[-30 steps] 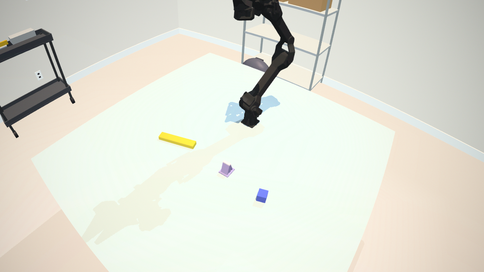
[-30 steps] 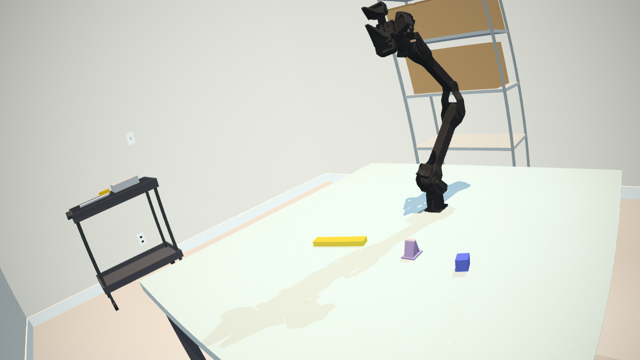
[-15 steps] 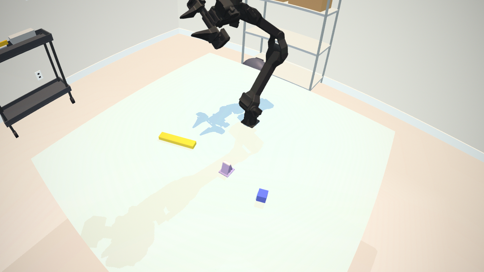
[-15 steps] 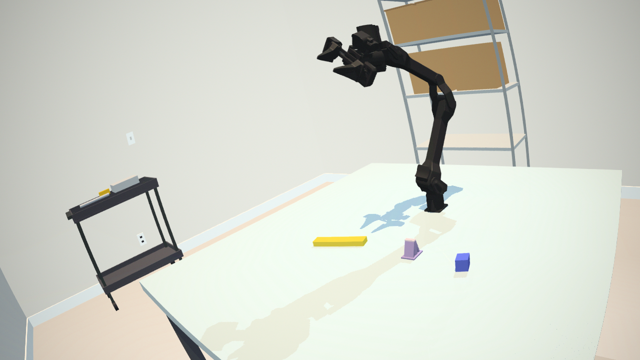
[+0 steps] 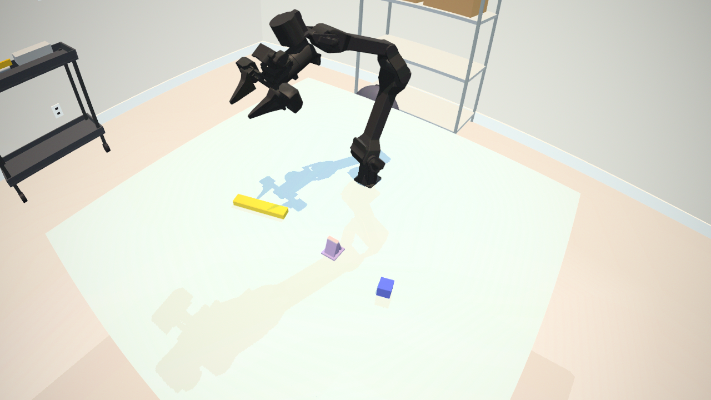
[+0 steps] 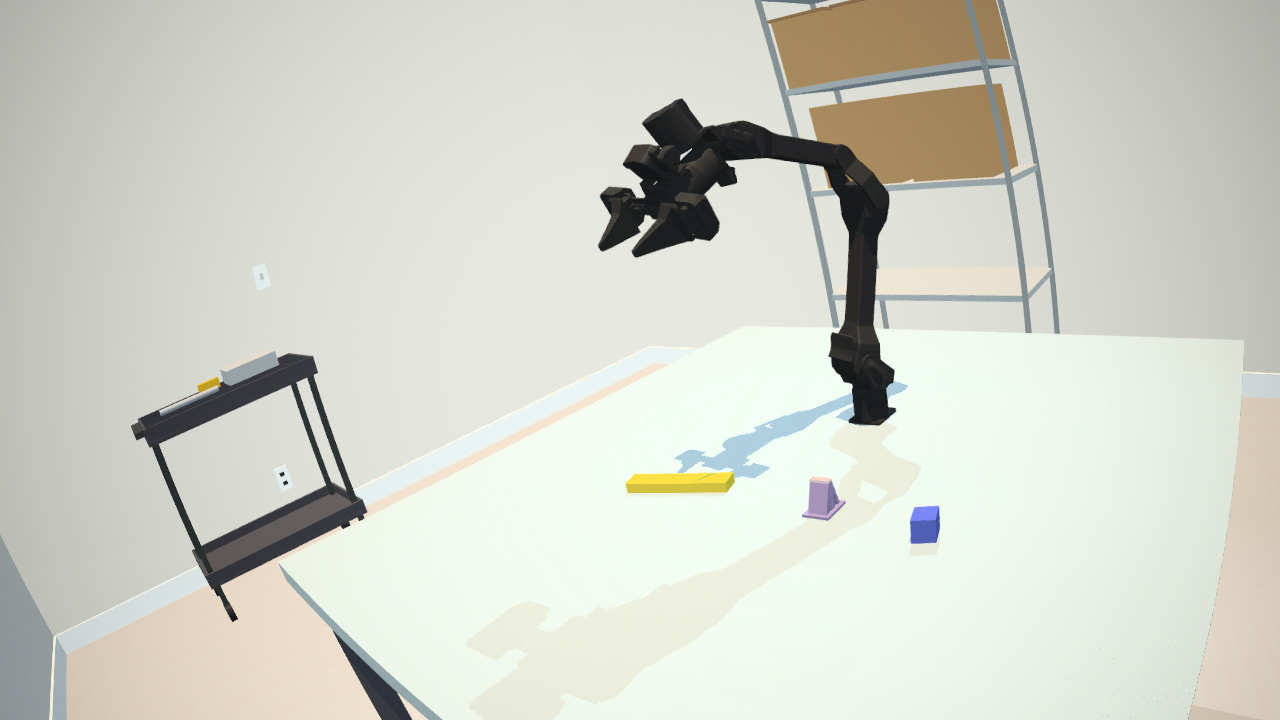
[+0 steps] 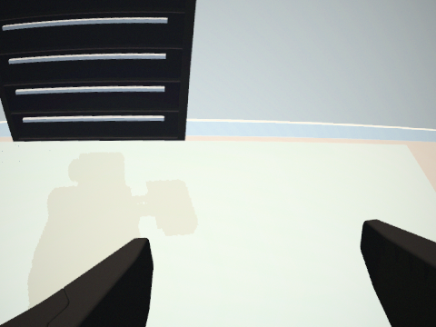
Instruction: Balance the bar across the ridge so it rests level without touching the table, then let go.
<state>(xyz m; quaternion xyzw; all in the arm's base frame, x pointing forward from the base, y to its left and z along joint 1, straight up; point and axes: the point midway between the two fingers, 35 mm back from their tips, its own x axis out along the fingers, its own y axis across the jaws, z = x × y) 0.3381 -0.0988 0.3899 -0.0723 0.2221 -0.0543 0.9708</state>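
My gripper tip is now 7 cm past the yellow bar, 6 cm to the left of it and 37 cm above it. Round my gripper tip: blue cube 5 cm behind, 37 cm to the left, 36 cm below.
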